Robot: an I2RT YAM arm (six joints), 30 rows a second.
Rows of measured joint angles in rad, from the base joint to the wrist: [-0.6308 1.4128 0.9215 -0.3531 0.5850 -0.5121]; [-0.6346 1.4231 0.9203 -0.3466 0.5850 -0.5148]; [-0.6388 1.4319 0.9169 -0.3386 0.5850 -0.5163]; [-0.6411 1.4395 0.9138 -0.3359 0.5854 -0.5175]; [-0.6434 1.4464 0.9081 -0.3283 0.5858 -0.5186]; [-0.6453 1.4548 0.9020 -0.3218 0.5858 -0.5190]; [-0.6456 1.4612 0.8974 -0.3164 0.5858 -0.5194]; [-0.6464 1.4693 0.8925 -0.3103 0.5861 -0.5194]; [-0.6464 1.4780 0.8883 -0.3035 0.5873 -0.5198]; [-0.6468 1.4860 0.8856 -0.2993 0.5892 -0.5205]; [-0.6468 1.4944 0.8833 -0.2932 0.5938 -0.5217]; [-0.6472 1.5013 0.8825 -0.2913 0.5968 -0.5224]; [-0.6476 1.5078 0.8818 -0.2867 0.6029 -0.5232]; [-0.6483 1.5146 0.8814 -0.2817 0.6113 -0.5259]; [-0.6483 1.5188 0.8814 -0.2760 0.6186 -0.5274]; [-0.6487 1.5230 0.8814 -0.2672 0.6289 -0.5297]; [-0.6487 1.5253 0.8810 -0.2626 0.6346 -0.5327]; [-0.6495 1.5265 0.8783 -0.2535 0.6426 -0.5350]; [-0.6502 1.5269 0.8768 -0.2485 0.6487 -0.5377]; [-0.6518 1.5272 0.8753 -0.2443 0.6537 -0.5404]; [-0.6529 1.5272 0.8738 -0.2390 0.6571 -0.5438]
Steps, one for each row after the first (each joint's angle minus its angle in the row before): [-0.0038 0.0103 -0.0012 0.0065 0.0000 -0.0027]; [-0.0042 0.0088 -0.0034 0.0080 0.0000 -0.0015]; [-0.0023 0.0076 -0.0031 0.0027 0.0004 -0.0012]; [-0.0023 0.0069 -0.0057 0.0076 0.0004 -0.0011]; [-0.0019 0.0084 -0.0061 0.0065 0.0000 -0.0004]; [-0.0003 0.0064 -0.0046 0.0054 0.0000 -0.0004]; [-0.0008 0.0081 -0.0049 0.0061 0.0003 0.0000]; [0.0000 0.0087 -0.0042 0.0068 0.0012 -0.0004]; [-0.0004 0.0080 -0.0027 0.0042 0.0019 -0.0007]; [0.0000 0.0084 -0.0023 0.0061 0.0046 -0.0012]; [-0.0004 0.0069 -0.0008 0.0019 0.0030 -0.0007]; [-0.0004 0.0065 -0.0007 0.0046 0.0061 -0.0008]; [-0.0007 0.0068 -0.0004 0.0050 0.0084 -0.0027]; [0.0000 0.0042 0.0000 0.0057 0.0073 -0.0015]; [-0.0004 0.0042 0.0000 0.0088 0.0103 -0.0023]; [0.0000 0.0023 -0.0004 0.0046 0.0057 -0.0030]; [-0.0008 0.0012 -0.0027 0.0091 0.0080 -0.0023]; [-0.0007 0.0004 -0.0015 0.0050 0.0061 -0.0027]; [-0.0016 0.0003 -0.0015 0.0042 0.0050 -0.0027]; [-0.0011 0.0000 -0.0015 0.0053 0.0034 -0.0034]
